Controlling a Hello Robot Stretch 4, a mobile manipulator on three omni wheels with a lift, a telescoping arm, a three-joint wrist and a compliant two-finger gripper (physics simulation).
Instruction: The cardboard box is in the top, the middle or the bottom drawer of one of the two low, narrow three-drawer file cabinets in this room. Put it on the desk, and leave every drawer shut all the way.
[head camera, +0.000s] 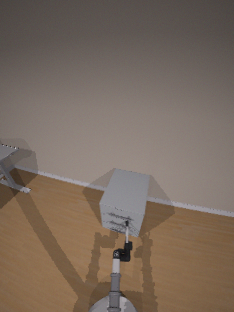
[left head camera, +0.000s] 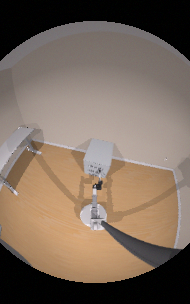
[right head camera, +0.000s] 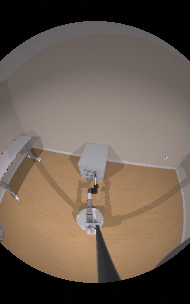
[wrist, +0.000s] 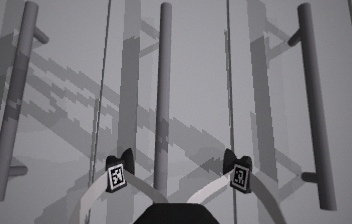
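Observation:
A low light-grey three-drawer file cabinet (head camera: 127, 187) (left head camera: 99, 150) (right head camera: 94, 152) stands against the wall, its drawers looking shut. In the wrist view its front fills the picture turned sideways, with the bottom handle (wrist: 20, 75) at left, the middle handle (wrist: 164, 90) near the centre and the top handle (wrist: 315, 100) at right. My gripper (wrist: 178, 166) (head camera: 127, 223) is open and empty, close to the cabinet front. In the wrist view the middle handle runs between its fingertips, nearer the left one. The desk (head camera: 7, 151) (left head camera: 19, 142) (right head camera: 16, 151) stands at the left. The cardboard box does not show.
The wall (head camera: 120, 110) with a white skirting board (head camera: 65, 178) rises behind the cabinet. The desk's metal foot (head camera: 22, 189) reaches onto the wooden floor (head camera: 50, 240). Part of a grey object (right head camera: 1, 233) shows at the lower left edge of the right head view.

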